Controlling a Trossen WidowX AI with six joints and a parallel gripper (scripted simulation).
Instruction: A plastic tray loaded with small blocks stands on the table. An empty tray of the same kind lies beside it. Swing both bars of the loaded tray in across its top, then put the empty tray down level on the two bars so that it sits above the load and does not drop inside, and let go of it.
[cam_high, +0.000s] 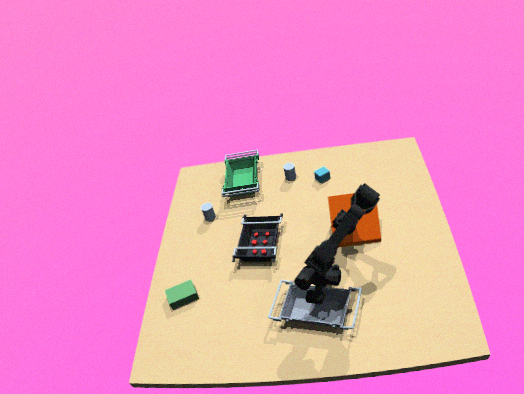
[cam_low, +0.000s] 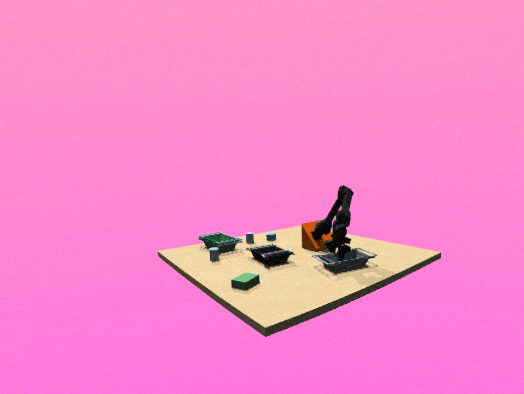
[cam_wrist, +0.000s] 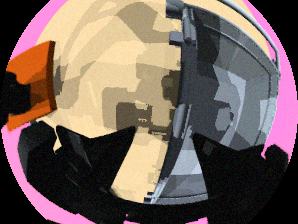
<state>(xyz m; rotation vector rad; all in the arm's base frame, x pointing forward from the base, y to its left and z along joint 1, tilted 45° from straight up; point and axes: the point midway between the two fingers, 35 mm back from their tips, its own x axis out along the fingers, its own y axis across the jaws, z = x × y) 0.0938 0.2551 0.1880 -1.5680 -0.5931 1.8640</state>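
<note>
The grey tray lies 7 cm to the left of my gripper tip, 3 cm above it and 1 cm ahead of it. Round my gripper tip: green block: 56 cm ahead, 1 cm above; then blue cube: 70 cm to the right, 1 cm ahead, 1 cm above.
</note>
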